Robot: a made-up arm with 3 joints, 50 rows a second.
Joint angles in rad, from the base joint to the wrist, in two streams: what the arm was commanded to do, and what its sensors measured. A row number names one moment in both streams.
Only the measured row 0 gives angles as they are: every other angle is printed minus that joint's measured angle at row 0.
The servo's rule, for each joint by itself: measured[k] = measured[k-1] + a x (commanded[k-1-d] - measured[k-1]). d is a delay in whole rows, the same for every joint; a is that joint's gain. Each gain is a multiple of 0.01, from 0.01 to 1. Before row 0 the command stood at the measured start. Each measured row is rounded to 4 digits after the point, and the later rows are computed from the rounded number. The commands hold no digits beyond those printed.
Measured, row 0:
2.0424 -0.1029 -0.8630
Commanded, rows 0 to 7:
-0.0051 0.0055 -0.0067
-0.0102 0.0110 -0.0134
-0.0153 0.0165 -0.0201
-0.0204 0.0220 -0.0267
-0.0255 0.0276 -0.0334
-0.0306 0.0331 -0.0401
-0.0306 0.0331 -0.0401
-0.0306 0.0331 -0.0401
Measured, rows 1 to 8:
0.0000 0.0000 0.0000
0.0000 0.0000 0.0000
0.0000 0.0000 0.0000
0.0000 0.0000 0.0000
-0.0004 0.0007 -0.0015
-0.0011 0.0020 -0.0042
-0.0021 0.0039 -0.0079
-0.0034 0.0063 -0.0122
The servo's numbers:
d 4
a 0.07 0.13 0.23

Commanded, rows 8 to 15:
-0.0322 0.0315 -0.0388
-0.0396 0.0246 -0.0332
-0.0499 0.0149 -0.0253
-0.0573 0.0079 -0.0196
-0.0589 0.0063 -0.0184
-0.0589 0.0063 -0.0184
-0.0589 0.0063 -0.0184
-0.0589 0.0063 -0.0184
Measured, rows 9 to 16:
-0.0049 0.0091 -0.0171
-0.0067 0.0122 -0.0224
-0.0084 0.0149 -0.0265
-0.0100 0.0173 -0.0296
-0.0116 0.0191 -0.0317
-0.0136 0.0198 -0.0320
-0.0161 0.0192 -0.0305
-0.0190 0.0177 -0.0280

